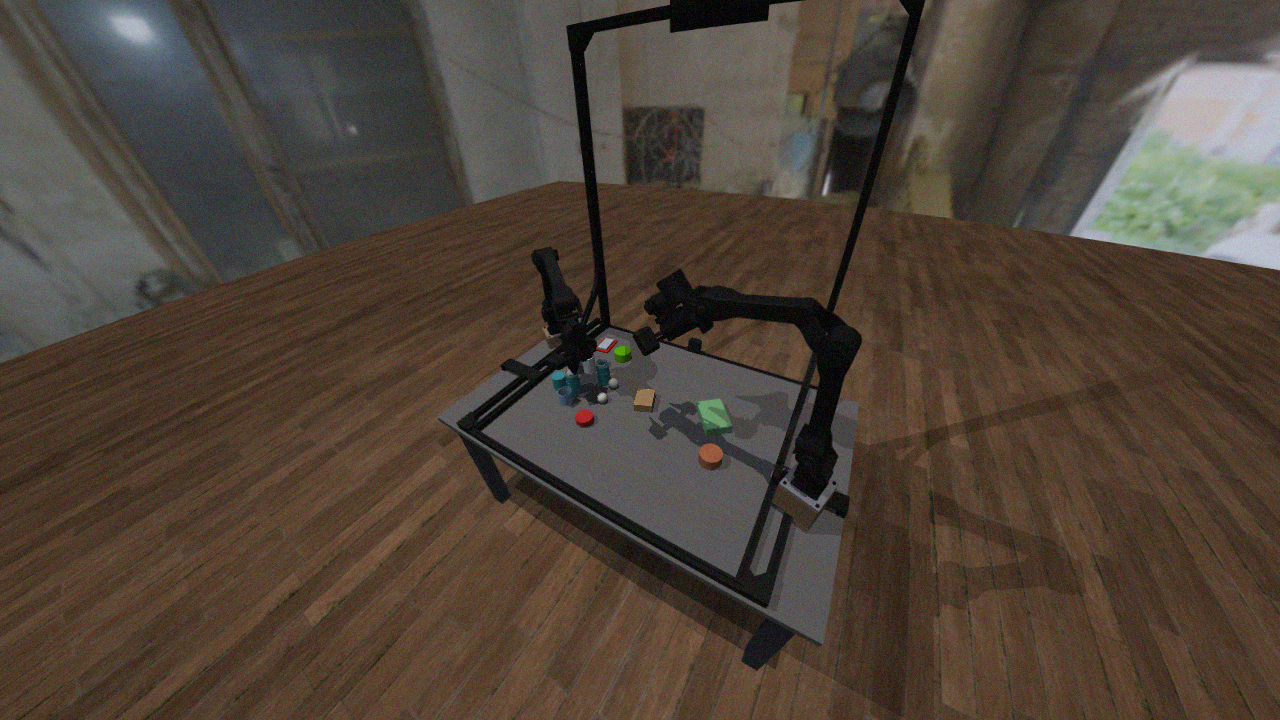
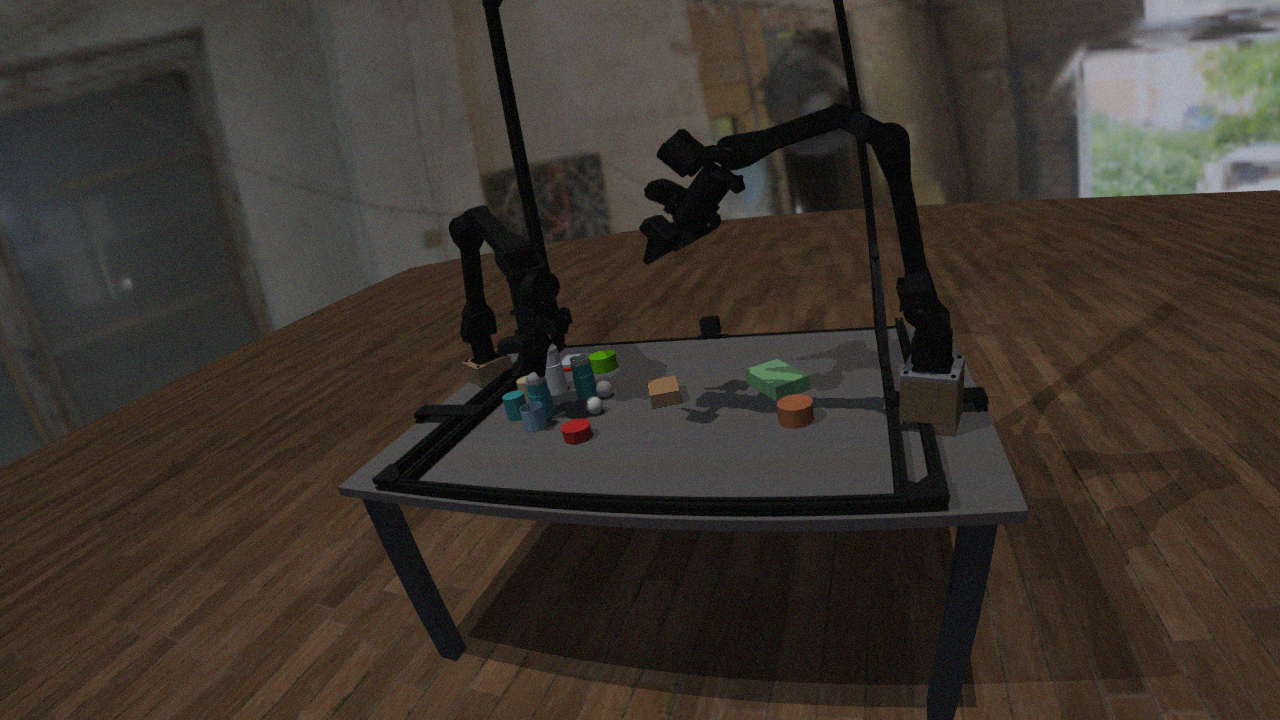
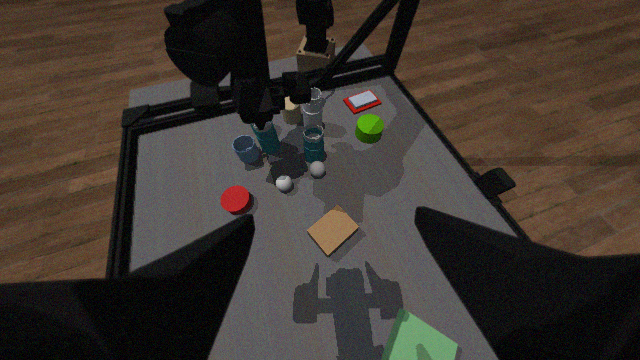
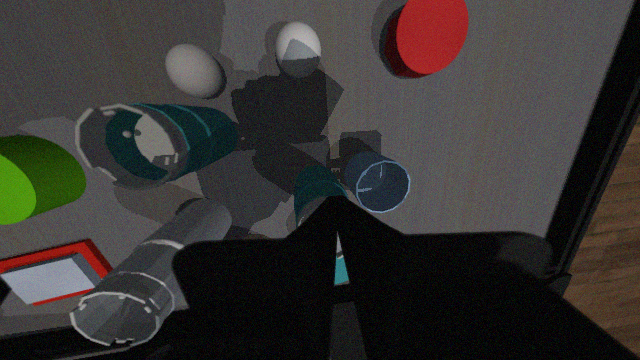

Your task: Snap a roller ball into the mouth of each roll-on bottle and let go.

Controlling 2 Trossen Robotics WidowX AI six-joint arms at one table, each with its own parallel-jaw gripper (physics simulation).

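Pixels of known places: left gripper, fingertip midpoint: (image 2: 659, 256) (image 3: 334, 217); right gripper, fingertip midpoint: (image 1: 574, 374) (image 2: 542, 376) (image 3: 261, 128) (image 4: 335, 203); left arm's base, origin of the base link: (image 1: 809, 483) (image 2: 933, 365); right arm's base, origin of the base link: (image 1: 556, 329) (image 2: 485, 358) (image 3: 316, 45).
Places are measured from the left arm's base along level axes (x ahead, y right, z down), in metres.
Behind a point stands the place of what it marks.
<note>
A teal bottle (image 2: 540, 398) @(y -0.188, x 0.740, z 0.055 m) (image 3: 268, 142) @(y -0.167, x 0.736, z 0.058 m) (image 4: 315, 186) @(y -0.162, x 0.739, z 0.042 m) stands under my right gripper (image 2: 535, 369) @(y -0.172, x 0.736, z 0.013 m) (image 3: 261, 128) @(y -0.172, x 0.736, z 0.013 m) (image 4: 335, 203) @(y -0.172, x 0.736, z 0.013 m), which is shut and empty with its tips at the bottle's top. Something whitish shows at that mouth, mostly hidden by the fingers. A second teal bottle (image 2: 583, 380) @(y -0.082, x 0.712, z 0.058 m) (image 3: 314, 148) @(y -0.064, x 0.705, z 0.043 m) (image 4: 212, 137) @(y -0.087, x 0.720, z 0.051 m) stands upright with an open mouth. A clear grey bottle (image 2: 554, 374) @(y -0.081, x 0.800, z 0.052 m) (image 3: 312, 119) @(y -0.067, x 0.794, z 0.050 m) stands behind it, also open. Two white balls (image 3: 284, 183) @(y -0.128, x 0.638, z 0.070 m) (image 3: 317, 169) @(y -0.059, x 0.670, z 0.070 m) lie on the table near the bottles. My left gripper (image 3: 334, 217) @(y -0.053, x 0.480, z -0.198 m) is open and empty, high above the table.
A blue cup (image 3: 246, 149) @(y -0.231, x 0.750, z 0.101 m) (image 4: 382, 185) @(y -0.243, x 0.744, z 0.098 m) stands close beside the bottle under my right gripper. Around lie a red disc (image 3: 235, 199) @(y -0.227, x 0.608, z 0.076 m), a tan block (image 3: 332, 230) @(y -0.035, x 0.538, z 0.072 m), a green cylinder (image 3: 370, 128) @(y 0.072, x 0.778, z 0.067 m), a beige cylinder (image 3: 291, 114) @(y -0.119, x 0.829, z 0.067 m) and a green block (image 2: 777, 377) @(y 0.050, x 0.324, z 0.072 m). A black frame borders the table.
</note>
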